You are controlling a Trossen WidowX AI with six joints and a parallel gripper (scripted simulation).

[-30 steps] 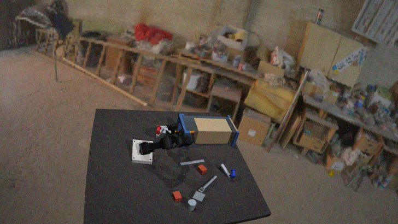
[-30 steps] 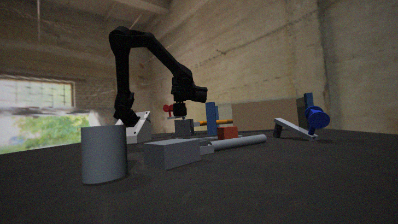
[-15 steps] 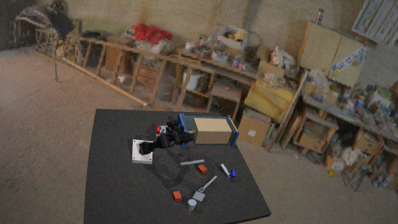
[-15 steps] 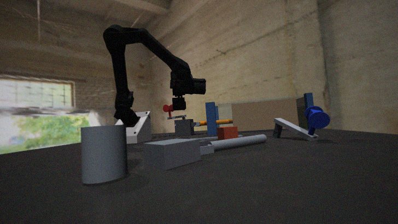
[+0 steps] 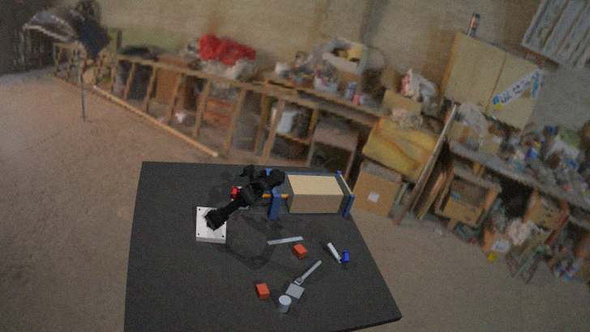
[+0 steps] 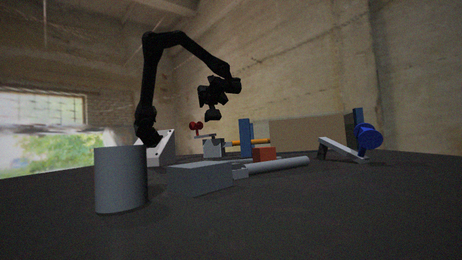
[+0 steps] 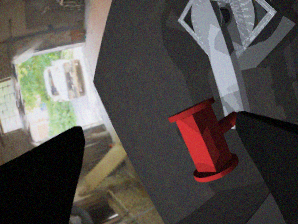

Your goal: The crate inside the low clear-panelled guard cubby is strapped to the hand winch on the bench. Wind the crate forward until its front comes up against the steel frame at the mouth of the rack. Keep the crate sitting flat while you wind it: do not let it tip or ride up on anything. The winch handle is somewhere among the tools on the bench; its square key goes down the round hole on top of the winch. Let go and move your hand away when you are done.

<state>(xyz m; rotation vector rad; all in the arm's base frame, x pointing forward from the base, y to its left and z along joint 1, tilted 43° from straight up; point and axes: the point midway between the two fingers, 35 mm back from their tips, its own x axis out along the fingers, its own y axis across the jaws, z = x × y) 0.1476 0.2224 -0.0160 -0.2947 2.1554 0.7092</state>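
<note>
My gripper tip is now 3 cm past the red knob, 2 cm to the left of it and 7 cm above it. The rest, counted from my gripper tip: grey winch: 7 cm to the left, 17 cm below; then grey bar: 25 cm ahead, 19 cm to the right, 20 cm below; then clear-panelled cubby: 41 cm ahead, 14 cm to the left, 9 cm below.
</note>
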